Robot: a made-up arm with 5 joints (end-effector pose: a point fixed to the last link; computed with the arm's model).
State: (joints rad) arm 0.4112 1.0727 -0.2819 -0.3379 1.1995
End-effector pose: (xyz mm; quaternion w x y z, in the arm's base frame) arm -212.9 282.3 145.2 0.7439 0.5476 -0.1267 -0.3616
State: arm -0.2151 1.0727 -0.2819 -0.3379 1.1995
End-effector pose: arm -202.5 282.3 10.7 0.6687 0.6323 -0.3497 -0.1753
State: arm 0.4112 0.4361 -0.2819 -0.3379 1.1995
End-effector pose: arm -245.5 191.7 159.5 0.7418 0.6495 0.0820 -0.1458
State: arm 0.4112 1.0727 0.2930 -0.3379 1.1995
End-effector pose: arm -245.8 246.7 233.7 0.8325 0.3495 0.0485 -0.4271
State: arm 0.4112 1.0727 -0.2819 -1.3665 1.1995
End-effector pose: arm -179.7 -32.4 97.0 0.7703 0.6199 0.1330 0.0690
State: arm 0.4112 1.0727 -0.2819 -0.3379 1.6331
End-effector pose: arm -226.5 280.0 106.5 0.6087 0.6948 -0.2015 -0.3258
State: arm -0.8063 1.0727 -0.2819 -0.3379 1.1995
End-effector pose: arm -121.7 282.3 -88.0 0.5378 0.6560 -0.5293 0.0165
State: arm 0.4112 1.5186 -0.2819 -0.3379 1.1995
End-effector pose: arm -162.9 324.2 123.4 0.7006 0.4426 -0.2665 -0.4922
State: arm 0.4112 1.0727 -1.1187 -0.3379 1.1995
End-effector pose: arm -98.4 351.4 90.1 0.5090 0.7519 -0.3594 -0.2152
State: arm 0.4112 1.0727 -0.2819 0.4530 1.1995
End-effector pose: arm -34.6 458.4 140.0 0.5905 0.3932 -0.3074 -0.6342
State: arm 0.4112 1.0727 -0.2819 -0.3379 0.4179
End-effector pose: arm -167.1 316.2 190.5 0.8964 0.2229 0.0206 -0.3826
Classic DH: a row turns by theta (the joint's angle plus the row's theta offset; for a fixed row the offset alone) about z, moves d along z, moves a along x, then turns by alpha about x. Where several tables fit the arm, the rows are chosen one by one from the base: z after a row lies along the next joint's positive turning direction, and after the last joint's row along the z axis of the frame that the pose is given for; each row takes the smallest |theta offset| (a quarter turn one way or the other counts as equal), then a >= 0, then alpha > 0; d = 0 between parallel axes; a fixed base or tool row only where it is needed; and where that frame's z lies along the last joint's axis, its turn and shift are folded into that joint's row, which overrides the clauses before.
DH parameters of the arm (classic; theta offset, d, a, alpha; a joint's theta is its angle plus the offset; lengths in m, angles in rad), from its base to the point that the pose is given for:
base (fixed): 0 0.094 0 -1.5708
joint 1: 0 0.183 -0.096 -1.5708
joint 2: -1.5708 -0.122 0.02 1.5708
joint 3: 0 -0.104 0.091 -1.5708
joint 4: 0 0.176 -0.031 -1.5708
joint 5: 0 -0.304 0.01 -1.5708
tool (fixed): -1.5708 0.095 0 0

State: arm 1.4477 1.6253 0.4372 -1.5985 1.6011
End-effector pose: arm 14.3 -42.1 448.3 0.4108 0.4205 0.5519 -0.5914
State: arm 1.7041 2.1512 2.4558 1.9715 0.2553
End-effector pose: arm 2.4 214.0 571.0 0.0595 0.8553 -0.0020 -0.5146
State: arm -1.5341 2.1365 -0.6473 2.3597 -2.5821
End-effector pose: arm -89.5 -315.9 176.3 0.6002 0.5919 0.4213 0.3345
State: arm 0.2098 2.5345 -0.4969 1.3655 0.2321
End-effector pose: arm 173.6 -139.4 293.9 0.3530 -0.0693 0.2775 0.8908
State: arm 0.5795 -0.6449 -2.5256 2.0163 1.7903
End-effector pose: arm 391.8 84.6 455.4 0.1515 -0.0707 -0.4026 0.9000
